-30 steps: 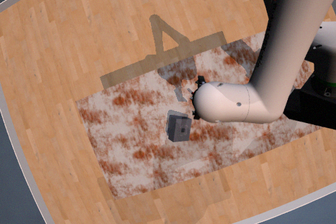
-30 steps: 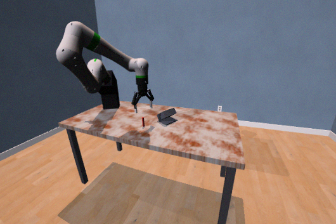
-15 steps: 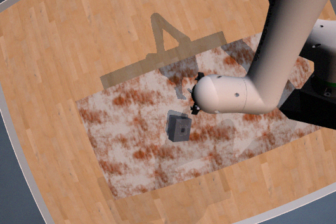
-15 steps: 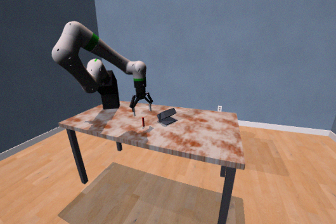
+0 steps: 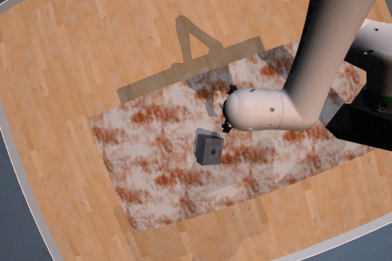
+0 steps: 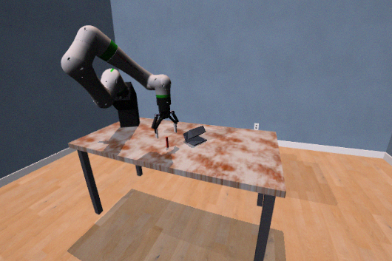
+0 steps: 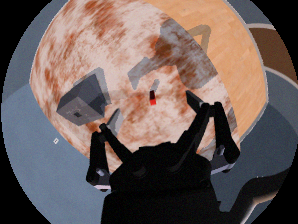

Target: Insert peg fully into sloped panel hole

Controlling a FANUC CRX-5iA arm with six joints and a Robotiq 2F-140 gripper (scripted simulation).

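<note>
Right now the red peg is 7 cm below my hand.
</note>
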